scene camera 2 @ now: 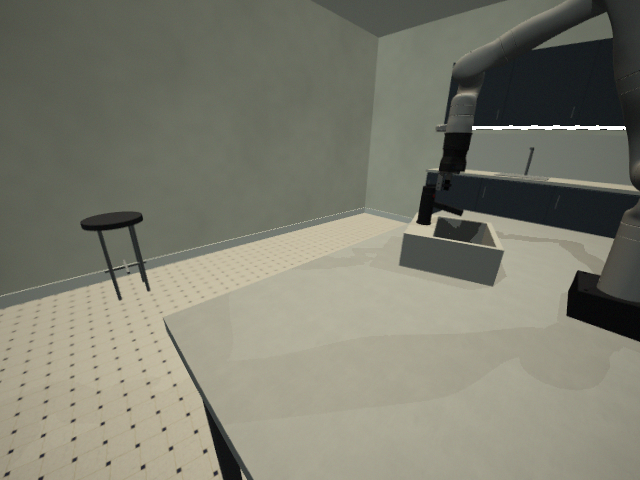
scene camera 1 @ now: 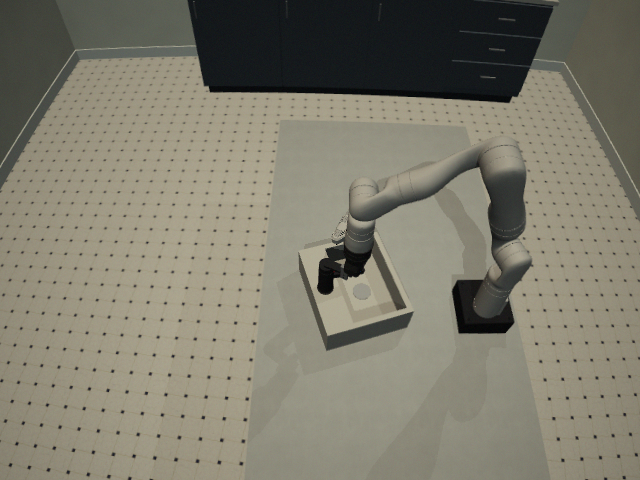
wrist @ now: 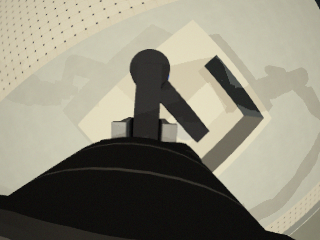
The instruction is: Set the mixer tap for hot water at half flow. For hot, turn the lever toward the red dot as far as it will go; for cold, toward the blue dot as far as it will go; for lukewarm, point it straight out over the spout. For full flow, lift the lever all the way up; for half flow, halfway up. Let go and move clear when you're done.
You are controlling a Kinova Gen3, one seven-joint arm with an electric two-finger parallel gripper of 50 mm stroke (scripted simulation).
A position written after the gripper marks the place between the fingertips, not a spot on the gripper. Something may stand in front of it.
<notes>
In view: the gripper point(scene camera 2: 442, 190), a sink basin point(scene camera 1: 378, 291) and a black mixer tap point(scene camera 2: 427, 202).
The gripper is seen too in the wrist view point(wrist: 146, 127). The sink basin shows as well in scene camera 2 point(scene camera 2: 469, 250) and in the wrist view point(wrist: 218, 93). The black mixer tap also shows in the wrist view point(wrist: 170, 98).
</notes>
